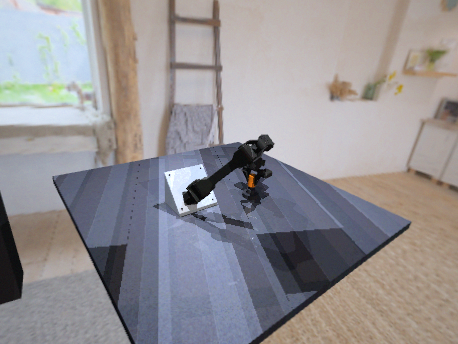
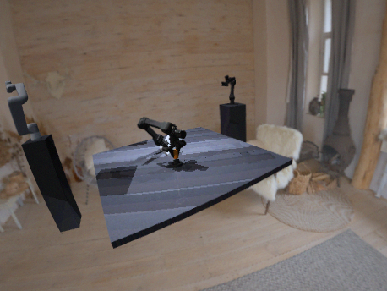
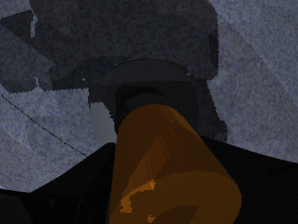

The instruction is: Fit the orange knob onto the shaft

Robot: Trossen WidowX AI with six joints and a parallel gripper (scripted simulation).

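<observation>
Right now the orange knob is 2 cm above my gripper tip. The rest, counted from my gripper tip: dark round pedestal (4 cm below).
</observation>
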